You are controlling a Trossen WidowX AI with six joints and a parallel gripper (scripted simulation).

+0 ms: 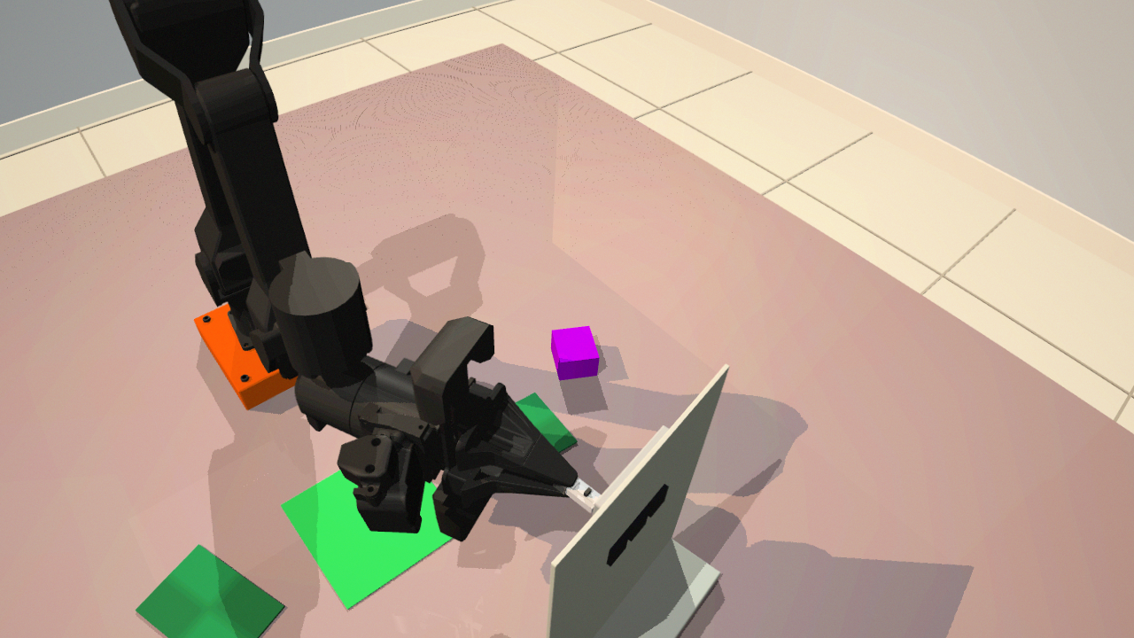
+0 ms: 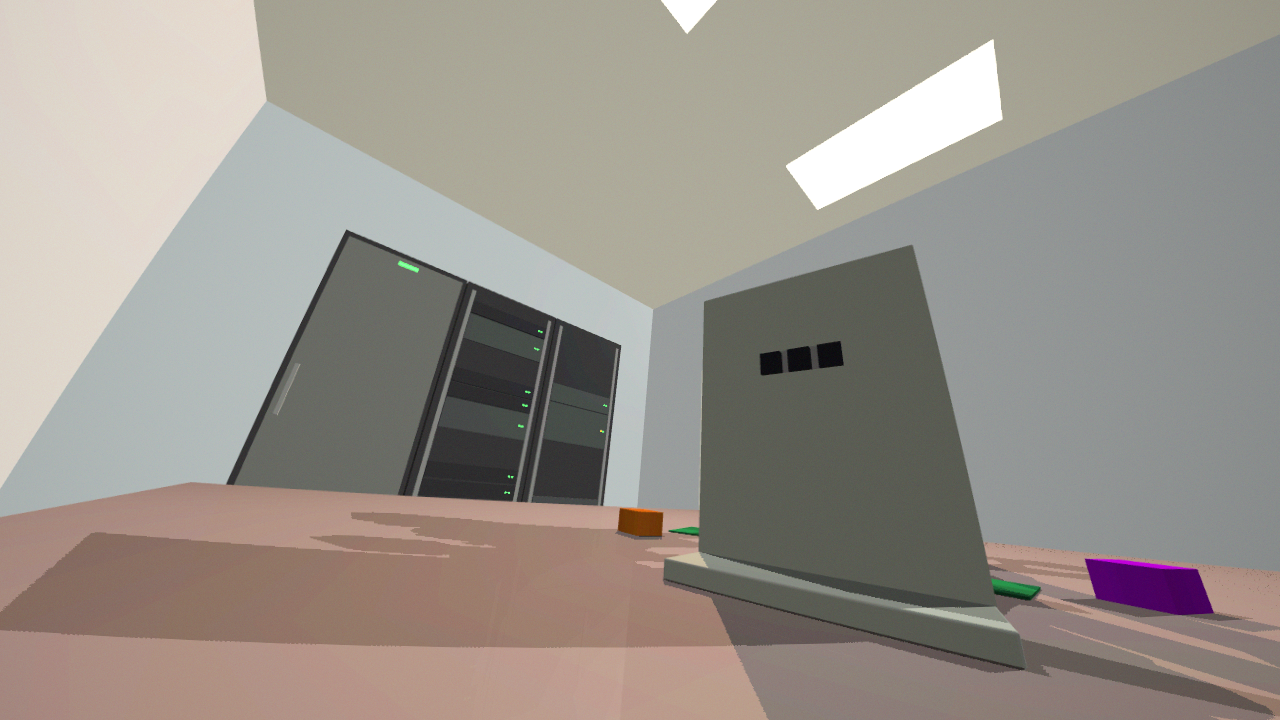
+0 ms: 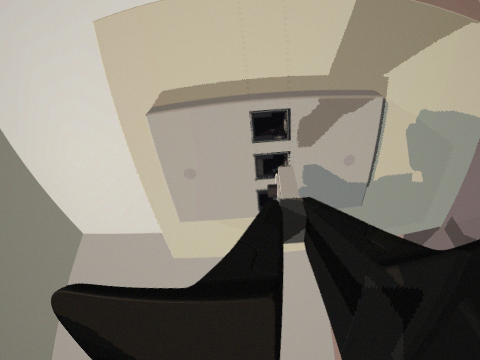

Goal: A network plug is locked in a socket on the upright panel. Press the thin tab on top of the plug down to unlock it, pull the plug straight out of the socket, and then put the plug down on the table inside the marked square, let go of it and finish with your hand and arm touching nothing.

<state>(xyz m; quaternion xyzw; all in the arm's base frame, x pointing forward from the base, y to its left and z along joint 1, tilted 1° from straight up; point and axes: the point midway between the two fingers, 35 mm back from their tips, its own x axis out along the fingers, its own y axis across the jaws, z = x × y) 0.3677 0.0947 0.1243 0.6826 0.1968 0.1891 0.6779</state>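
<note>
My gripper tip is now 140 mm past the bright green marked square, 110 mm to the left of it and 160 mm above it. From my gripper tip the other things lie so: upright panel: 50 mm ahead, 20 mm to the left, 50 mm below.
</note>
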